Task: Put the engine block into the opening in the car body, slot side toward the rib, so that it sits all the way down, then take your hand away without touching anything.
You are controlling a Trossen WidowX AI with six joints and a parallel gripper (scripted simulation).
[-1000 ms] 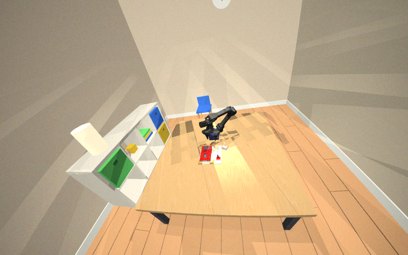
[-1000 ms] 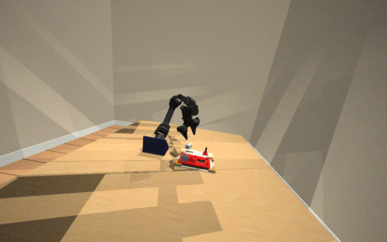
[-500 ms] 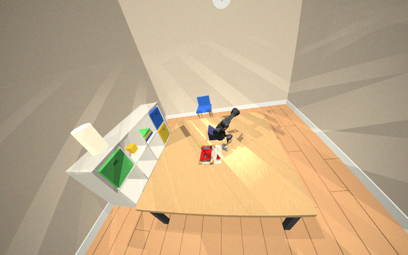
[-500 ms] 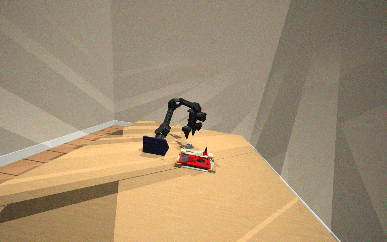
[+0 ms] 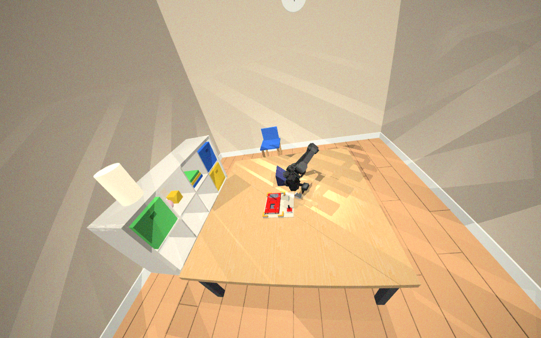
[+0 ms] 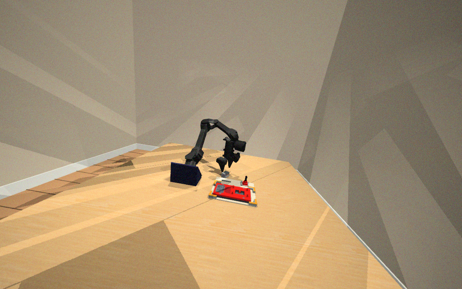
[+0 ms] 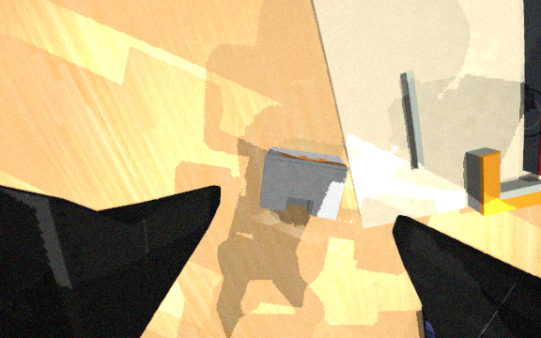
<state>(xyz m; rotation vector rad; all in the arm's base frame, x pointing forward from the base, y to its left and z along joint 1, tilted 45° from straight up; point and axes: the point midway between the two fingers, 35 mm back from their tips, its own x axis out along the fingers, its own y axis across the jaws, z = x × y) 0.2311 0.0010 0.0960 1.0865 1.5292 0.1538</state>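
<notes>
Now: gripper tip 30 mm above the grey engine block.
</notes>
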